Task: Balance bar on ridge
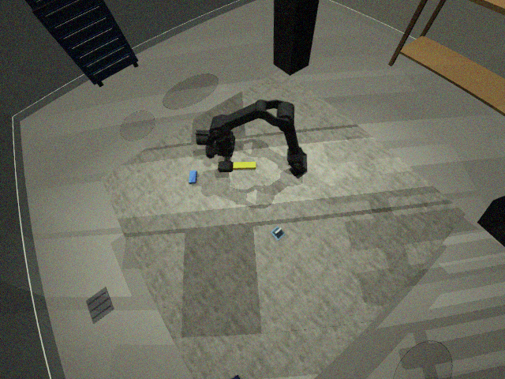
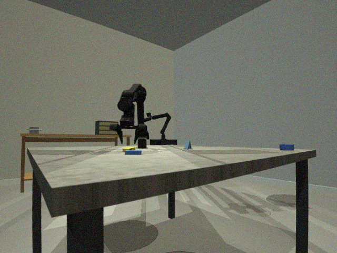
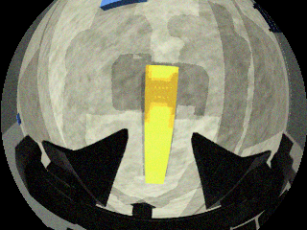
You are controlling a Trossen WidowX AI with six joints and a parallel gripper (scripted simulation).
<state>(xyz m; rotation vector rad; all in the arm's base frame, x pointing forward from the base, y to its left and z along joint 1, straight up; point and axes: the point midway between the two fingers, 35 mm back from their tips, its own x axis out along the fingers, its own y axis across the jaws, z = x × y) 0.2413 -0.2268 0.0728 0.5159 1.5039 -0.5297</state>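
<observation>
The yellow bar lies 20 mm behind my gripper tip, 20 mm to the left of it and 30 mm below it. The rest, counted from my gripper tip: flat blue block 190 mm ahead, 70 mm to the right, 30 mm below.
</observation>
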